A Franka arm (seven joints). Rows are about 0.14 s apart.
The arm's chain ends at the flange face. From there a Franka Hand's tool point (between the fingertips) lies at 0.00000 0.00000 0.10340 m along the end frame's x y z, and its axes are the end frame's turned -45 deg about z.
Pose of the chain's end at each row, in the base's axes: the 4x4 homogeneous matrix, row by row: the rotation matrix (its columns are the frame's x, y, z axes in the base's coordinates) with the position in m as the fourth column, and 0 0 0 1 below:
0.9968 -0.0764 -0.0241 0.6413; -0.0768 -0.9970 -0.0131 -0.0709; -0.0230 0.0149 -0.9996 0.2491; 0 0 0 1
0.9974 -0.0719 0.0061 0.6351; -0.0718 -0.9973 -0.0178 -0.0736; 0.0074 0.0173 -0.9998 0.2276; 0 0 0 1
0.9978 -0.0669 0.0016 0.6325; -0.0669 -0.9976 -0.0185 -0.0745; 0.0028 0.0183 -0.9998 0.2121; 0 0 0 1
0.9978 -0.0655 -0.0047 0.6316; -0.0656 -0.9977 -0.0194 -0.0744; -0.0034 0.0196 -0.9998 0.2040; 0 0 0 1
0.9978 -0.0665 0.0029 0.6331; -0.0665 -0.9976 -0.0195 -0.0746; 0.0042 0.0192 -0.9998 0.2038; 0 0 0 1
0.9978 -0.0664 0.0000 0.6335; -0.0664 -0.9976 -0.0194 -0.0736; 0.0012 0.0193 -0.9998 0.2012; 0 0 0 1
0.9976 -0.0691 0.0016 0.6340; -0.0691 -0.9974 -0.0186 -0.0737; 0.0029 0.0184 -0.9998 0.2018; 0 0 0 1
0.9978 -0.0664 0.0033 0.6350; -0.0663 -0.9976 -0.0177 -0.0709; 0.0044 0.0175 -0.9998 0.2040; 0 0 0 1
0.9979 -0.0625 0.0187 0.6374; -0.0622 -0.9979 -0.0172 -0.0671; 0.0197 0.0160 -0.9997 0.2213; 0 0 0 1
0.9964 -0.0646 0.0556 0.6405; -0.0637 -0.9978 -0.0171 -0.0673; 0.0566 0.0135 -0.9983 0.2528; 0 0 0 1
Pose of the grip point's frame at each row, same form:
0.7589 0.6508 -0.0241 0.6388; 0.6507 -0.7593 -0.0131 -0.0723; -0.0268 -0.0057 -0.9996 0.1457; 0 0 0 1
0.7561 0.6544 0.0061 0.6357; 0.6544 -0.7560 -0.0178 -0.0754; -0.0070 0.0175 -0.9998 0.1242; 0 0 0 1
0.7529 0.6582 0.0016 0.6327; 0.6581 -0.7527 -0.0185 -0.0764; -0.0110 0.0149 -0.9998 0.1087; 0 0 0 1
0.7519 0.6592 -0.0047 0.6311; 0.6591 -0.7519 -0.0194 -0.0764; -0.0163 0.0115 -0.9998 0.1006; 0 0 0 1
0.7526 0.6585 0.0029 0.6334; 0.6584 -0.7524 -0.0195 -0.0766; -0.0106 0.0165 -0.9998 0.1004; 0 0 0 1
0.7525 0.6586 0.0000 0.6335; 0.6585 -0.7524 -0.0194 -0.0756; -0.0128 0.0145 -0.9998 0.0978; 0 0 0 1
0.7543 0.6565 0.0016 0.6342; 0.6564 -0.7541 -0.0186 -0.0756; -0.0110 0.0151 -0.9998 0.0984; 0 0 0 1
0.7525 0.6586 0.0033 0.6353; 0.6585 -0.7523 -0.0177 -0.0727; -0.0093 0.0155 -0.9998 0.1006; 0 0 0 1
0.7498 0.6614 0.0187 0.6393; 0.6616 -0.7496 -0.0172 -0.0689; 0.0026 0.0252 -0.9997 0.1179; 0 0 0 1
0.7502 0.6589 0.0556 0.6462; 0.6605 -0.7506 -0.0171 -0.0691; 0.0305 0.0496 -0.9983 0.1496; 0 0 0 1

